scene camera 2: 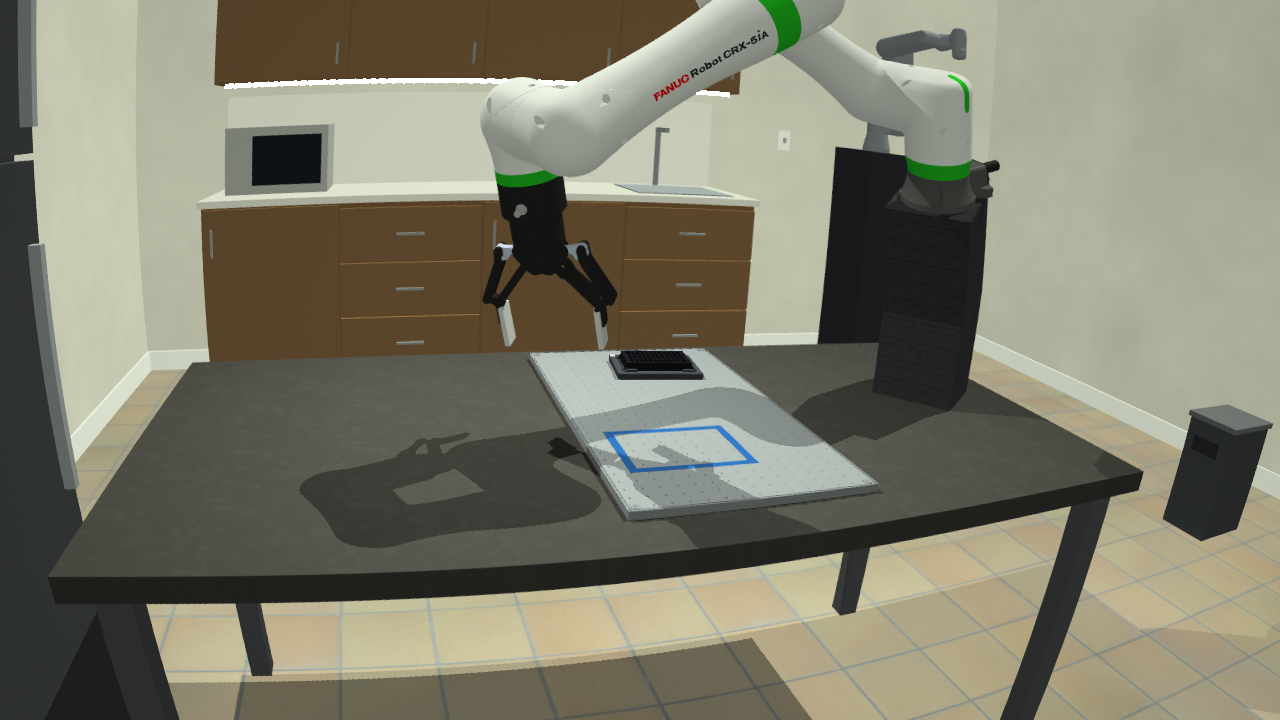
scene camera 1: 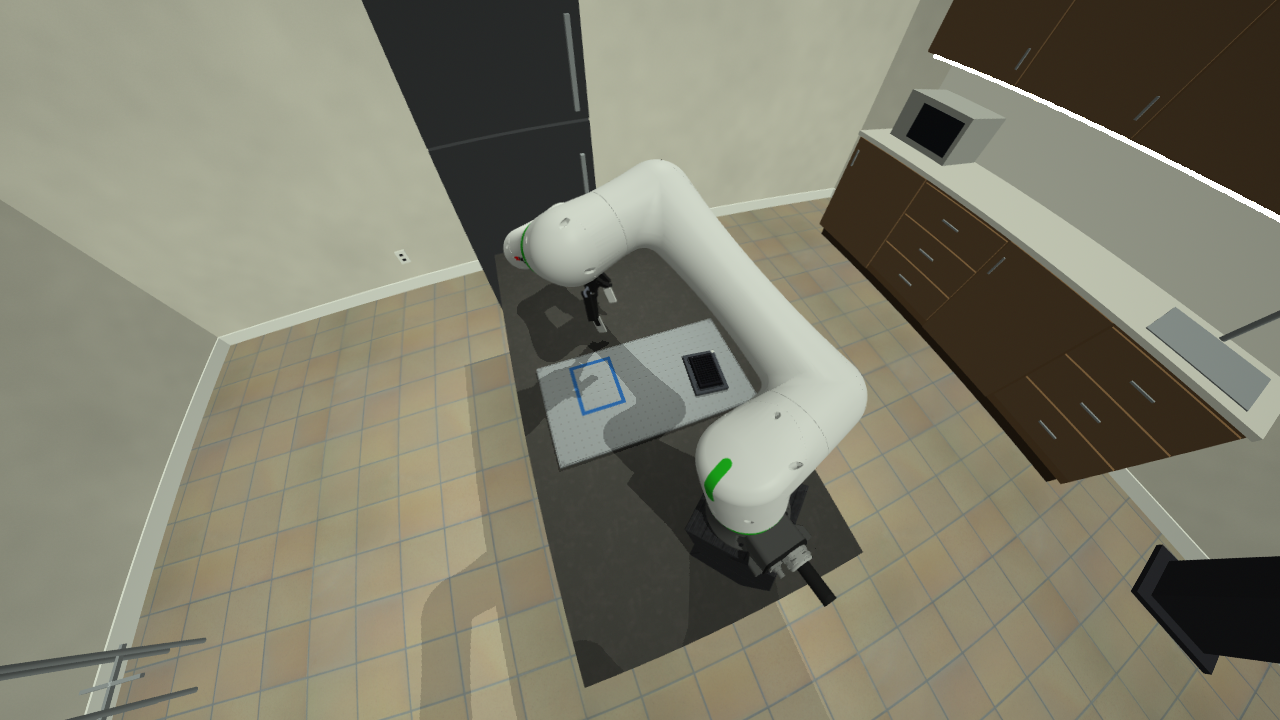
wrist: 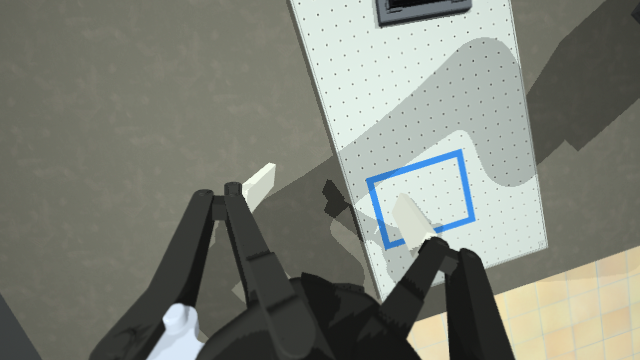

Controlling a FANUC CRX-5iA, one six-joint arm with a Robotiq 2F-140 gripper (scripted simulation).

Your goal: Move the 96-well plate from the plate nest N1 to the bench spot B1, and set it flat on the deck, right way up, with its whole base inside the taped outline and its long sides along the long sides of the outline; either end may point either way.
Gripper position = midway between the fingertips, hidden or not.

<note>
In view: my gripper (scene camera 2: 555,343), a black 96-well plate (scene camera 2: 641,360) and a grey plate nest N1 (scene camera 2: 617,365).
The black 96-well plate shows as well in scene camera 1 (scene camera 1: 715,379). My gripper shows as well in scene camera 1 (scene camera 1: 608,316) and in the wrist view (wrist: 334,189).
</note>
